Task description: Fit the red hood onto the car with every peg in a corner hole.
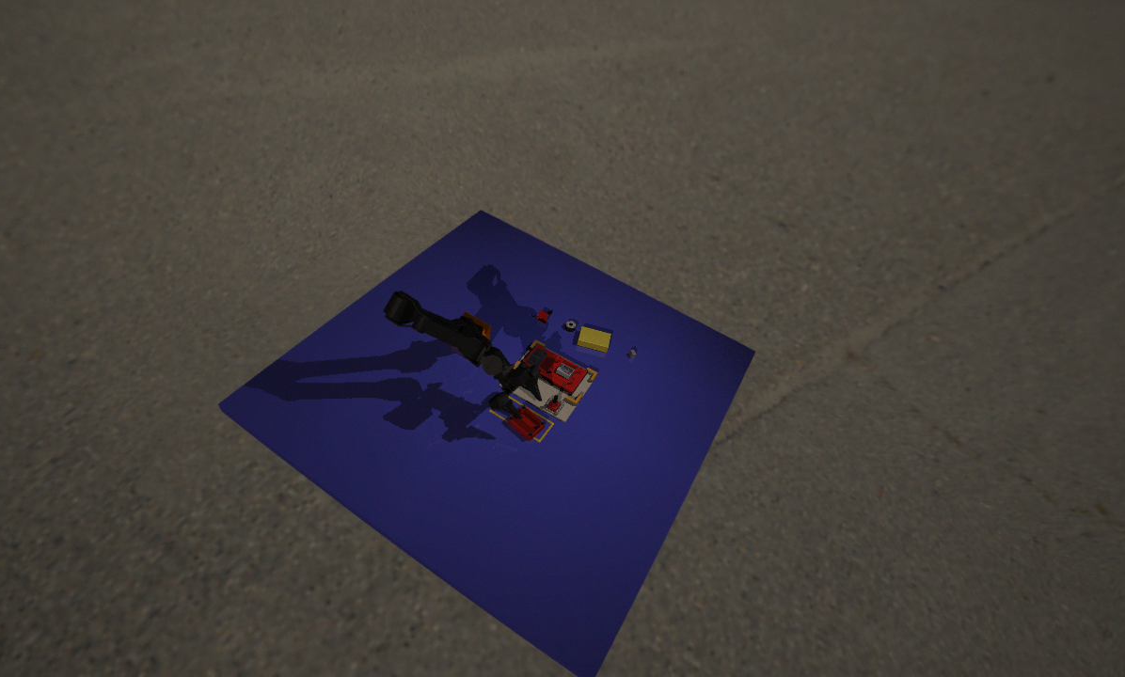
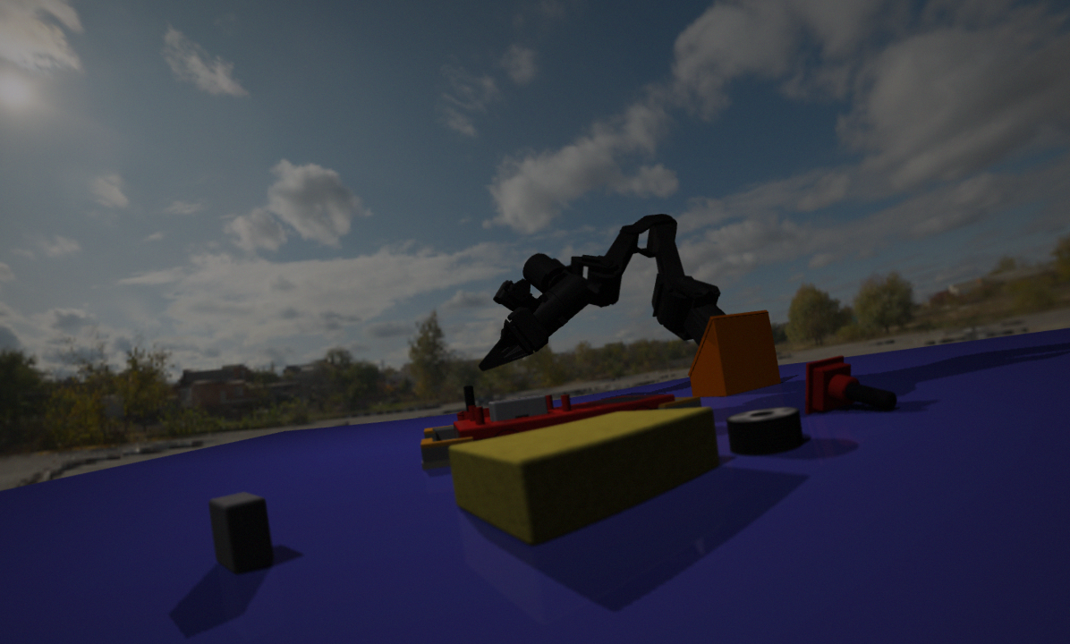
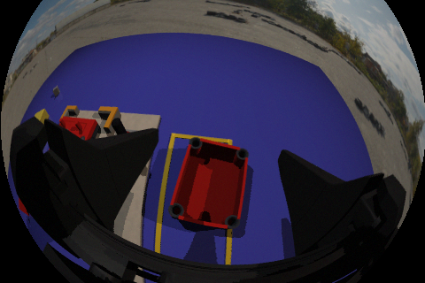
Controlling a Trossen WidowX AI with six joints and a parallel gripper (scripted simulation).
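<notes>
My gripper tip is now 10 mm past the red hood and 80 mm above it. Also, from my gripper tip: beige jig 20 mm behind, 200 mm to the left, 80 mm below; grey engine block 10 mm ahead, 240 mm to the left, 60 mm below; yellow block 30 mm ahead, 430 mm to the left, 70 mm below.
</notes>
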